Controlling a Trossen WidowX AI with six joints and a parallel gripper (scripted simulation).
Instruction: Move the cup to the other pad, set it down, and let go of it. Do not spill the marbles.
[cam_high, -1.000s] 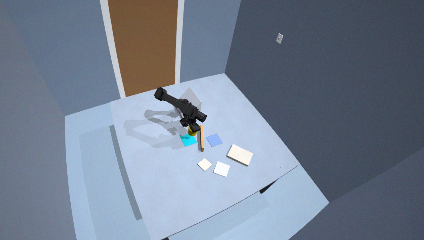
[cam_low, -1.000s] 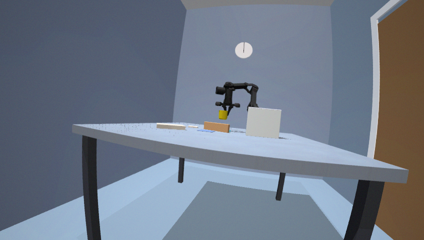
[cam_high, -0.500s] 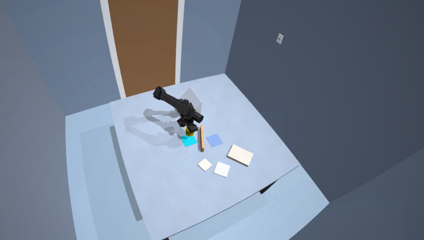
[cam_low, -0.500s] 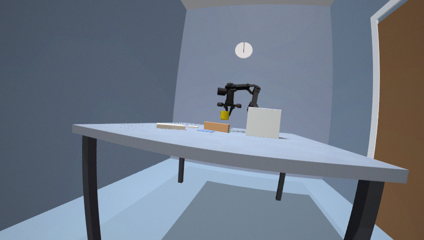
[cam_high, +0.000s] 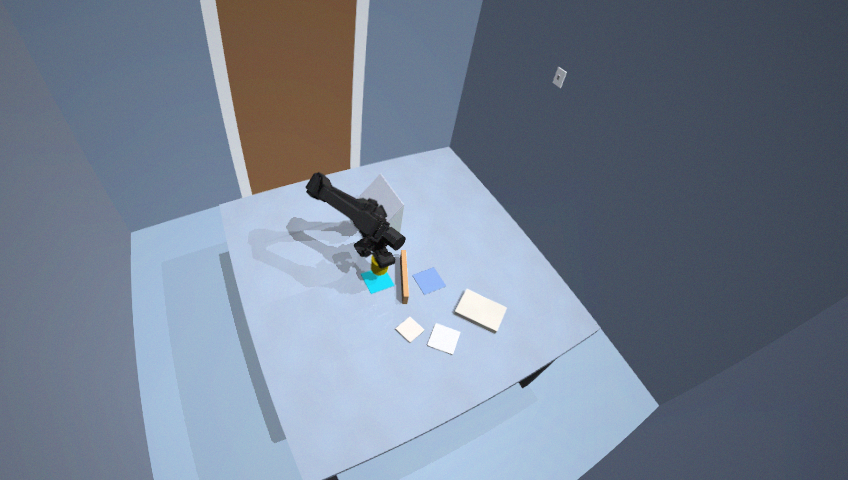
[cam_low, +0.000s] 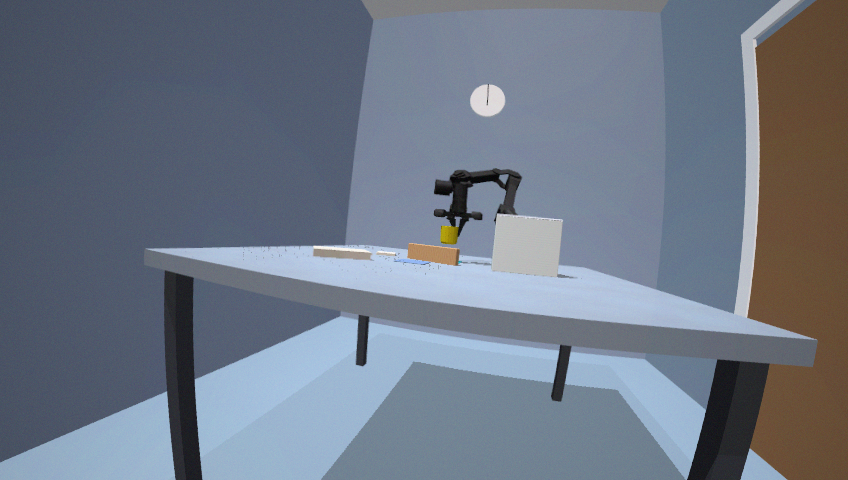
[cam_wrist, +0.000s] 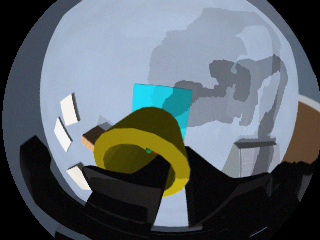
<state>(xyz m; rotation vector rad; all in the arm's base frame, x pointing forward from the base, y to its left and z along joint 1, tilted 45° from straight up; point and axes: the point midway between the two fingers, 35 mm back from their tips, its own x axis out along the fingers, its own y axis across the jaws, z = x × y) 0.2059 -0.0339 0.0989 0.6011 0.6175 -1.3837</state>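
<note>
My gripper tip is now 11 cm above the cyan pad and 3 cm short of it. Round my gripper tip: yellow cup (2 cm ahead); then wooden bar (9 cm to the left, 8 cm below, 7 cm ahead); then green marble (3 cm ahead, 2 cm to the left, 2 cm below).
</note>
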